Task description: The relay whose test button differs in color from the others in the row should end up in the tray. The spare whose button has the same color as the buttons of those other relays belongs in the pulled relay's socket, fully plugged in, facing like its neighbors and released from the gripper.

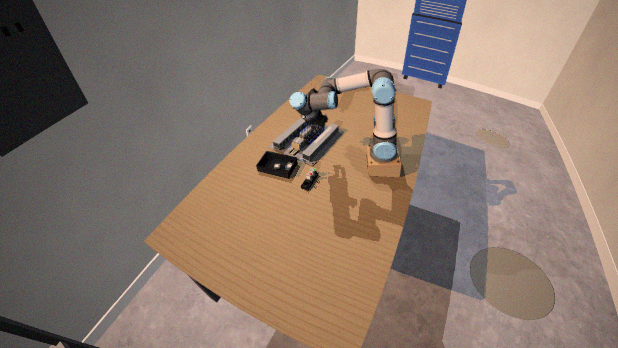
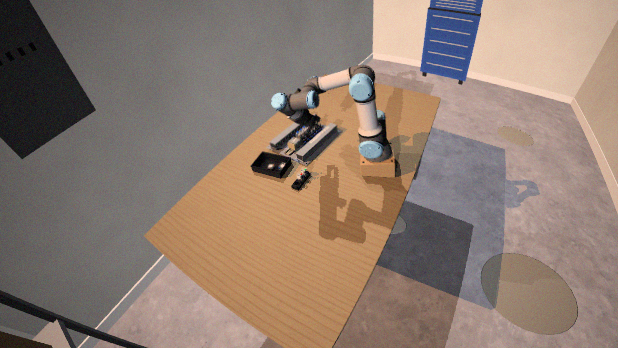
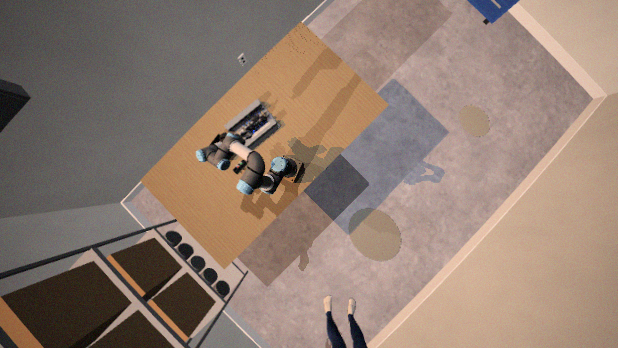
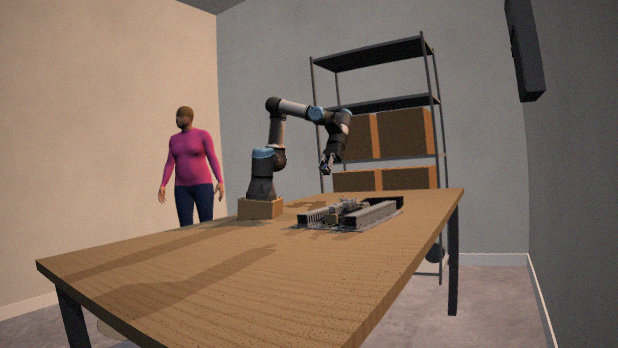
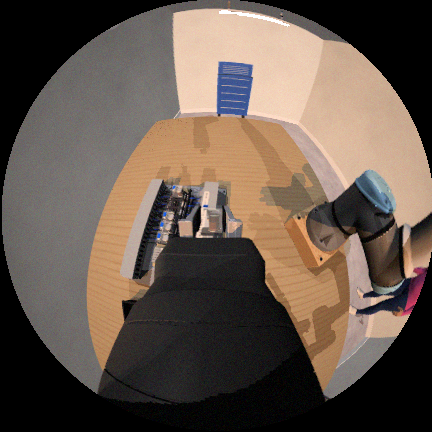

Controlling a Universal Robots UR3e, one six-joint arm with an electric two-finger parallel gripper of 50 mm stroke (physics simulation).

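Frame: origin at the arm's base, x back, y up, z left, level; metres.
Seen in the pictures: gripper, between the fingertips: (image 1: 323, 119) (image 2: 315, 119) (image 3: 250, 133) (image 4: 324, 168) (image 5: 211, 213); arm's base, origin of its link: (image 3: 287, 168) (image 4: 261, 198) (image 5: 324, 227).
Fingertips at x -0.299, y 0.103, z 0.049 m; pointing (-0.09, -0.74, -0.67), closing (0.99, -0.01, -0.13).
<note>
Pixels of each thing's top centre, then the offset from my fingertips to it.
- clear-cased relay, centre of its top: (image 5: 210, 213) (image 4: 325, 164) dx +0.001, dy +0.015, dz +0.008 m
- black tray, centre of its top: (image 4: 382, 198) (image 1: 276, 161) (image 2: 270, 161) dx -0.112, dy -0.144, dz +0.228 m
- black spare holder, centre of its top: (image 1: 309, 177) (image 2: 300, 177) dx +0.069, dy -0.157, dz +0.223 m
My gripper (image 4: 327, 162) (image 5: 211, 213) is tilted above the panel and shut on a clear-cased relay (image 5: 215, 219) with a blue button. The panel's row holds relays (image 5: 167, 216) with blue buttons; a dark gap without a relay (image 5: 175, 203) shows between the farthest one and the others. The black tray (image 1: 272, 171) (image 2: 267, 172) stands beside the panel's near end, with two small pale items inside, too small to identify. A black spare holder (image 1: 308, 183) (image 2: 299, 182) (image 3: 239, 167) lies near it, with red and green spots on what it carries. The gripper hides part of the panel.
Two long grey wire ducts (image 1: 321, 143) (image 4: 372, 212) (image 5: 142, 230) flank the relay row. The robot's wooden base block (image 1: 384, 166) (image 4: 260, 209) (image 5: 307, 247) stands to the right of the panel. A person (image 4: 192, 165) stands beyond the table. A shelf rack with boxes stands behind.
</note>
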